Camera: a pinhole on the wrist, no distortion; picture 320 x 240 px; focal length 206.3 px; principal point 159.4 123.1 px. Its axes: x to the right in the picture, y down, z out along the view. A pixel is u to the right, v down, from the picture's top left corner.
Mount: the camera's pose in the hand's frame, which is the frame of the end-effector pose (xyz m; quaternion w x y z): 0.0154 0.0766 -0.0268 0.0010 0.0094 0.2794 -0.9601
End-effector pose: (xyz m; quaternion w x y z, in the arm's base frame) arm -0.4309 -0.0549 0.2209 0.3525 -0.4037 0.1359 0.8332
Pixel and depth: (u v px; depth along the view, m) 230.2 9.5 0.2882
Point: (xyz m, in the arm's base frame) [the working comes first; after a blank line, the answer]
In the camera's frame: 0.0989 -0.1587 0.2882

-0.6048 0.0153 0.4775
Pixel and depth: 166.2 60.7 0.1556
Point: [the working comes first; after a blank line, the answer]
In the camera's frame: 0.0051 -0.0471 0.1556

-0.5317 -0.0087 0.2960
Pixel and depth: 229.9 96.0 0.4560
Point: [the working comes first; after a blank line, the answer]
In the camera's frame: 0.1558 -0.0599 0.4560

-0.5094 0.1555 0.5887
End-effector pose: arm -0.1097 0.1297 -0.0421 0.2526 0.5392 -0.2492 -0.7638
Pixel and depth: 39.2 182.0 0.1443
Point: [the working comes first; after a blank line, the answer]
In the camera's frame: -0.0841 0.0412 0.1443

-0.2128 0.1009 -0.1115
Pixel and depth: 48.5 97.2 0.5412
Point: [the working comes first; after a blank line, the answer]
In the camera's frame: -0.2909 -0.0679 0.5412

-0.6622 0.1046 -0.2128
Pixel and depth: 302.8 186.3 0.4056
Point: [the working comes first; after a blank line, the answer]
In the camera's frame: 0.2819 0.1243 0.4056

-0.2903 0.5178 0.0599
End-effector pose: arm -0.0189 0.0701 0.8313 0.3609 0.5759 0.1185 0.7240
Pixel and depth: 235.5 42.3 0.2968
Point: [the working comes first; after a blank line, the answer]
In the camera's frame: 0.1095 -0.1162 0.2968

0.2437 -0.0764 0.8533
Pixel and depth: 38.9 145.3 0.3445
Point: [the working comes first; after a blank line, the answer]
In the camera's frame: -0.2012 0.0371 0.3445

0.2469 0.2483 0.9832
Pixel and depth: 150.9 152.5 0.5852
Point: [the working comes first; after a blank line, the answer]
In the camera's frame: -0.0241 0.0834 0.5852

0.4862 0.2057 0.8033
